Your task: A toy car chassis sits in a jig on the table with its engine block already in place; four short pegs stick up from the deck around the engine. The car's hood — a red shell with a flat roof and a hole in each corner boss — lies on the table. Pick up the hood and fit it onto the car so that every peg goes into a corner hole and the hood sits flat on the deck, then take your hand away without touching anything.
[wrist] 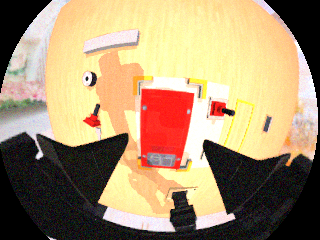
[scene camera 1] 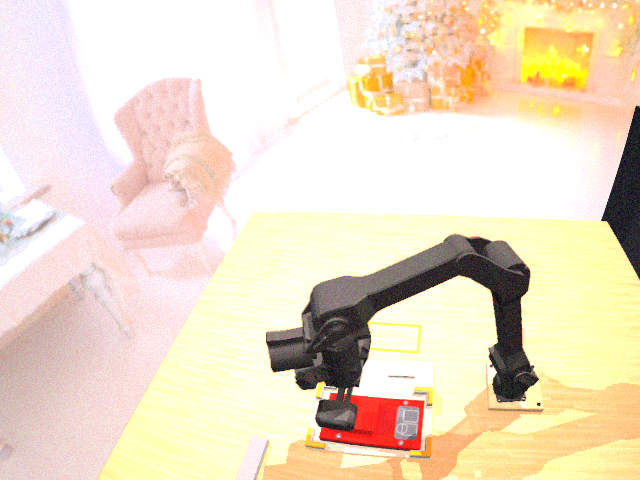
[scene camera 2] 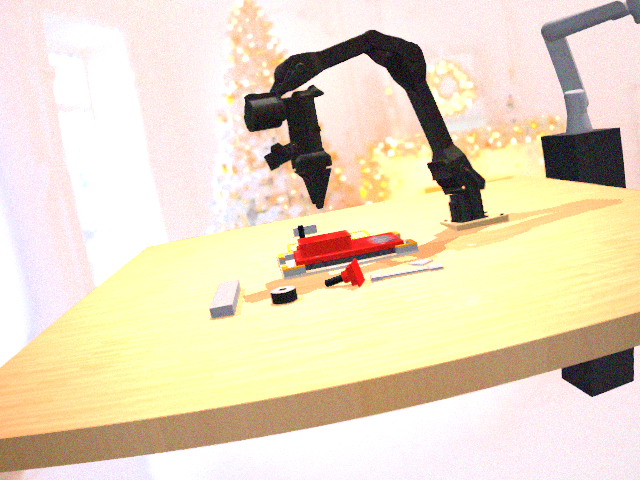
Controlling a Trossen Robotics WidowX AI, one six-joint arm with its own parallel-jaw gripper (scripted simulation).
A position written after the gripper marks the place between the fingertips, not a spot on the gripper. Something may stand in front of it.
The gripper [scene camera 1: 349, 399] is open, holding nothing. Also in view: a red hood [scene camera 2: 321, 244].
The red hood shows as well in the wrist view [wrist: 166, 117] and in scene camera 1 [scene camera 1: 365, 424]. The gripper shows as well in the wrist view [wrist: 166, 140] and in scene camera 2 [scene camera 2: 317, 206].
